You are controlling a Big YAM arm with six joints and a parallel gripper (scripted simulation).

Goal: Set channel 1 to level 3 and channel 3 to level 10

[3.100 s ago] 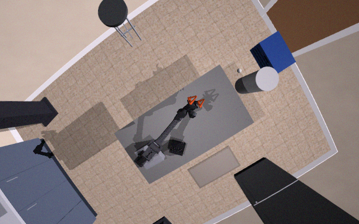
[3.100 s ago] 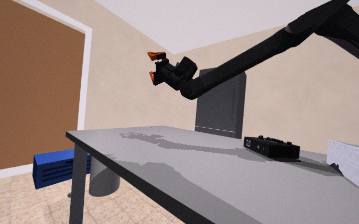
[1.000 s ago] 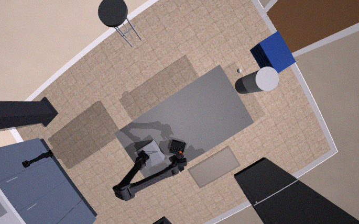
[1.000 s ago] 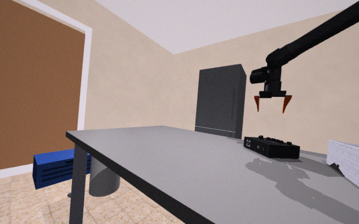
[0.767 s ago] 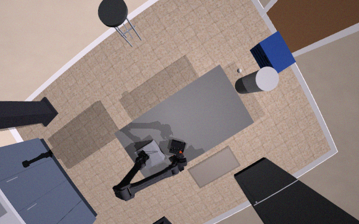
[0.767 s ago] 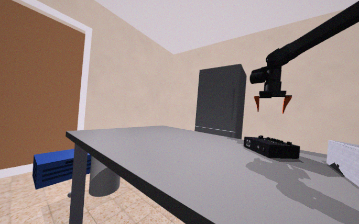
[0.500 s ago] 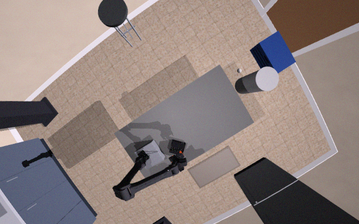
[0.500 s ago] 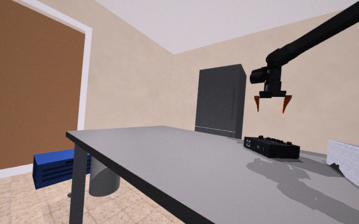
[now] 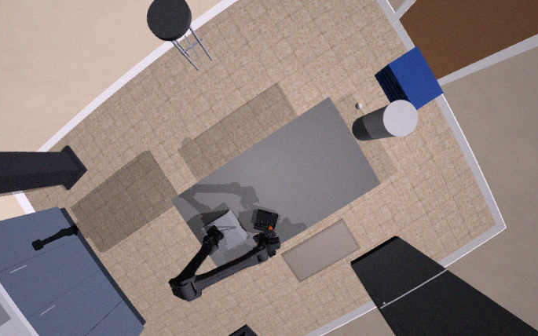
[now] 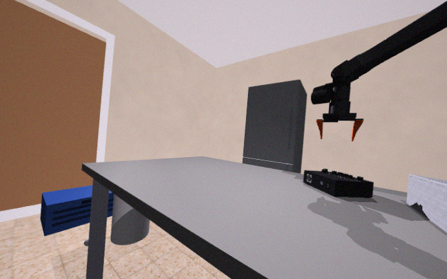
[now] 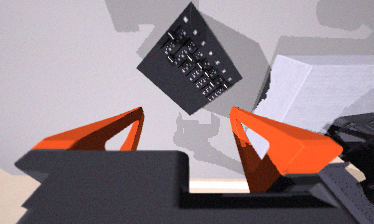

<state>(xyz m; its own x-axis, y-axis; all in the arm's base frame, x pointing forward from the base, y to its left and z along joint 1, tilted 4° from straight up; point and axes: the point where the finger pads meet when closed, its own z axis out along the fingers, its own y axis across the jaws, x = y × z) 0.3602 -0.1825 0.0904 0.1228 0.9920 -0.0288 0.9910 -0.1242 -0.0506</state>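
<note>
Right now my hand is 130 mm above the channel 1 fader cap, 70 mm past it and 30 mm to the right of it. The rest, counted from my hand: channel 3 cap (130 mm below, 40 mm behind, 10 mm to the left).
</note>
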